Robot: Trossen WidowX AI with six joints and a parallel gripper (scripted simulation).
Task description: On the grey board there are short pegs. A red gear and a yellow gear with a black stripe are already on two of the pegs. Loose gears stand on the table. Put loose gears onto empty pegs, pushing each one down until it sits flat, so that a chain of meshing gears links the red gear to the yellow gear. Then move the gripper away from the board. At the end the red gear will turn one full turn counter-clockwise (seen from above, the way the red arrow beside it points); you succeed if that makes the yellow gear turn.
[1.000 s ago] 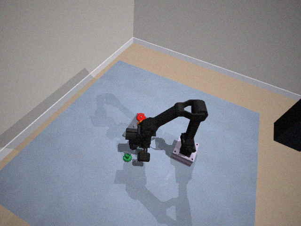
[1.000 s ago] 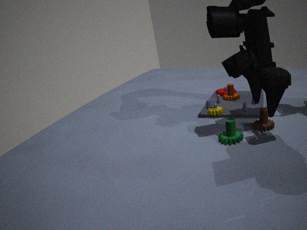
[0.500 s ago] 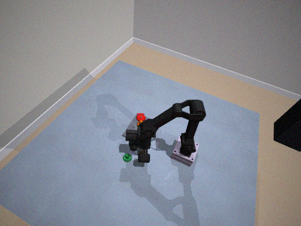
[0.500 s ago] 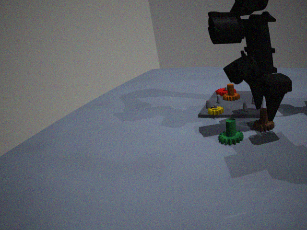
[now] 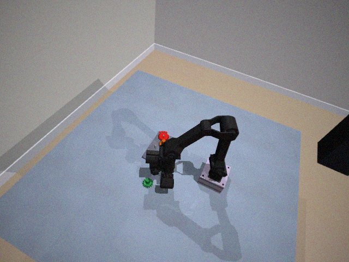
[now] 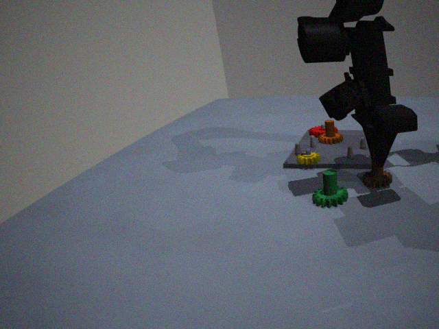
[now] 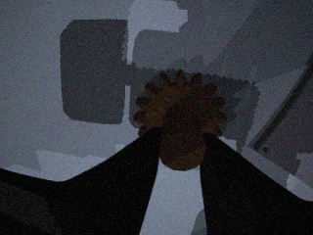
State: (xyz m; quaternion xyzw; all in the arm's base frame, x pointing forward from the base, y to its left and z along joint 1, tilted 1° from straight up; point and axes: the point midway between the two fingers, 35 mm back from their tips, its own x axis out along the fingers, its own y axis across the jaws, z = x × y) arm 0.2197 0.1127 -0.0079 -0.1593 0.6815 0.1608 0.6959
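Now: the orange gear 12 cm ahead of my gripper tip and 18 cm to the right of it. From my gripper tip the other things lie so: yellow gear: 14 cm ahead, 6 cm to the right, 1 cm below; red gear: 14 cm ahead, 23 cm to the right, 1 cm below; green gear: 7 cm ahead, 6 cm to the left, 1 cm below.
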